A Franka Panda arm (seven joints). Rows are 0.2 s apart.
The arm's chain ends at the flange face. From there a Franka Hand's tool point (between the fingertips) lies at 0.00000 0.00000 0.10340 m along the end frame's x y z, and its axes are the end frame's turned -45 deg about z.
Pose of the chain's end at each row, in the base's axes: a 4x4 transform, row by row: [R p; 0 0 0 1], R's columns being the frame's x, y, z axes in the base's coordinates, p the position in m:
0.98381 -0.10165 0.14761 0.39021; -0.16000 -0.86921 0.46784 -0.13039; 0.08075 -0.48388 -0.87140 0.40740; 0 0 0 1
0.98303 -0.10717 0.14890 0.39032; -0.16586 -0.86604 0.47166 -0.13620; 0.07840 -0.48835 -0.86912 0.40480; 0 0 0 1
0.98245 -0.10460 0.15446 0.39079; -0.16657 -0.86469 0.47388 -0.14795; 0.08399 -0.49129 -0.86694 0.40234; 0 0 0 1
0.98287 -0.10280 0.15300 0.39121; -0.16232 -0.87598 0.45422 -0.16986; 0.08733 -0.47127 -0.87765 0.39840; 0 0 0 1
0.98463 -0.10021 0.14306 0.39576; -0.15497 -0.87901 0.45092 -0.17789; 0.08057 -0.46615 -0.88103 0.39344; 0 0 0 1
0.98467 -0.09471 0.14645 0.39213; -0.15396 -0.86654 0.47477 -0.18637; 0.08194 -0.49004 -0.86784 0.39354; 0 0 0 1
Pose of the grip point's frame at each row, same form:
0.76754 0.62378 0.14761 0.40547; 0.50149 -0.72776 0.46784 -0.08202; 0.39925 -0.28506 -0.87140 0.31730; 0 0 0 1
0.77089 0.61933 0.14890 0.40572; 0.49510 -0.72966 0.47166 -0.08743; 0.40075 -0.28988 -0.86912 0.31493; 0 0 0 1
0.76866 0.62073 0.15446 0.40676; 0.49365 -0.72921 0.47388 -0.09895; 0.40678 -0.28800 -0.86694 0.31270; 0 0 0 1
0.76768 0.62230 0.15300 0.40703; 0.50463 -0.73419 0.45422 -0.12289; 0.39499 -0.27149 -0.87765 0.30765; 0 0 0 1
0.76710 0.62538 0.14306 0.41055; 0.51197 -0.73113 0.45092 -0.13126; 0.38659 -0.27265 -0.88103 0.30234; 0 0 0 1
0.76324 0.62930 0.14645 0.40727; 0.50387 -0.72160 0.47477 -0.13728; 0.40445 -0.28857 -0.86784 0.30381; 0 0 0 1

